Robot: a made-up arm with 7 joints. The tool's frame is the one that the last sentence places.
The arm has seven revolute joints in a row. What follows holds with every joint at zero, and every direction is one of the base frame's. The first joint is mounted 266.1 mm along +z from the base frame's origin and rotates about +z. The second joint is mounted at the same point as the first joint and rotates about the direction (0, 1, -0.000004). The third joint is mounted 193.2 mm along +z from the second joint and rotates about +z. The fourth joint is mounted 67.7 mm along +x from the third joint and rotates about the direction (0, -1, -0.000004). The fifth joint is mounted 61.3 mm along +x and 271.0 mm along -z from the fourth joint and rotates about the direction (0, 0.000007, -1). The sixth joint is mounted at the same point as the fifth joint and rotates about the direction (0, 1, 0.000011). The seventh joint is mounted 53.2 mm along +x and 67.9 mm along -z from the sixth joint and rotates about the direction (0, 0.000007, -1). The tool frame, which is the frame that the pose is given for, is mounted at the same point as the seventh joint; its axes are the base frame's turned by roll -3.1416, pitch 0.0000 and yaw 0.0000 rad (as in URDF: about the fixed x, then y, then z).
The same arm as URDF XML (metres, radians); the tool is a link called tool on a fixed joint. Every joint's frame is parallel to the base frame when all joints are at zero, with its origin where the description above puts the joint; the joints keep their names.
<robot name="arm">
  <link name="base"/>
  <link name="link1"/>
  <link name="link2"/>
  <link name="link3"/>
  <link name="link4"/>
  <link name="link5"/>
  <link name="link6"/>
  <link name="link7"/>
  <link name="tool"/>
  <joint name="joint 1" type="continuous">
    <parent link="base"/>
    <child link="link1"/>
    <origin xyz="0.0000 0.0000 0.2661" rpy="0.0000 0.0000 0.0000"/>
    <axis xyz="0 0 1"/>
  </joint>
  <joint name="joint 2" type="continuous">
    <parent link="link1"/>
    <child link="link2"/>
    <origin xyz="0.0000 0.0000 0.0000" rpy="0.0000 0.0000 0.0000"/>
    <axis xyz="0 1 0"/>
  </joint>
  <joint name="joint 3" type="continuous">
    <parent link="link2"/>
    <child link="link3"/>
    <origin xyz="0.0000 0.0000 0.1932" rpy="0.0000 0.0000 0.0000"/>
    <axis xyz="0 0 1"/>
  </joint>
  <joint name="joint 4" type="continuous">
    <parent link="link3"/>
    <child link="link4"/>
    <origin xyz="0.0677 0.0000 0.0000" rpy="0.0000 0.0000 0.0000"/>
    <axis xyz="0 -1 0"/>
  </joint>
  <joint name="joint 5" type="continuous">
    <parent link="link4"/>
    <child link="link5"/>
    <origin xyz="0.0613 0.0000 -0.2710" rpy="0.0000 0.0000 0.0000"/>
    <axis xyz="0 0 -1"/>
  </joint>
  <joint name="joint 6" type="continuous">
    <parent link="link5"/>
    <child link="link6"/>
    <origin xyz="0.0000 0.0000 0.0000" rpy="0.0000 0.0000 0.0000"/>
    <axis xyz="0 1 0"/>
  </joint>
  <joint name="joint 7" type="continuous">
    <parent link="link6"/>
    <child link="link7"/>
    <origin xyz="0.0532 0.0000 -0.0679" rpy="0.0000 0.0000 0.0000"/>
    <axis xyz="0 0 -1"/>
  </joint>
  <joint name="tool_fixed" type="fixed">
    <parent link="link7"/>
    <child link="tool"/>
    <origin xyz="0.0000 0.0000 0.0000" rpy="3.1416 0.0000 0.0000"/>
  </joint>
</robot>

